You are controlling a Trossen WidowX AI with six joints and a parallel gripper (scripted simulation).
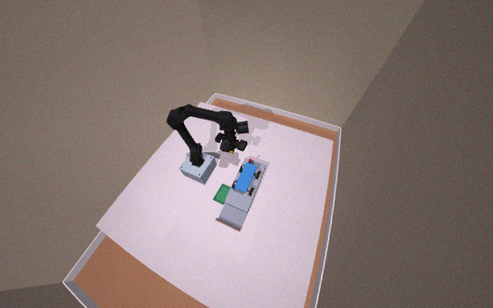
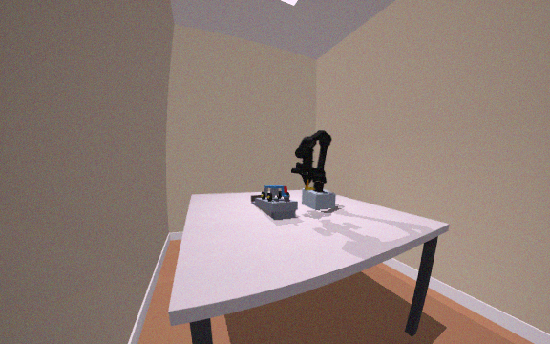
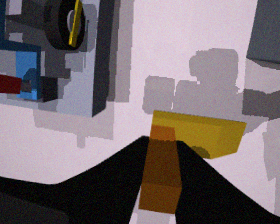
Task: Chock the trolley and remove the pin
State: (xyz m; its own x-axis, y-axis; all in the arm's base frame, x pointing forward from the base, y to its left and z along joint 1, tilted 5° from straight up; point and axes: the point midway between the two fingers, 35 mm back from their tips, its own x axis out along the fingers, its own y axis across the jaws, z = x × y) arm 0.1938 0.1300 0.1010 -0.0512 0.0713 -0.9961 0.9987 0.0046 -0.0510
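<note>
My gripper tip is now 13 cm short of the red-headed stop pin, 1 cm to the left of it and 4 cm above it. The rest, counted from my gripper tip: yellow chock 2 cm behind, 1 cm below; green tray 3 cm ahead, 24 cm to the right, 18 cm below; blue trolley 15 cm ahead, 12 cm to the right, 6 cm below.
</note>
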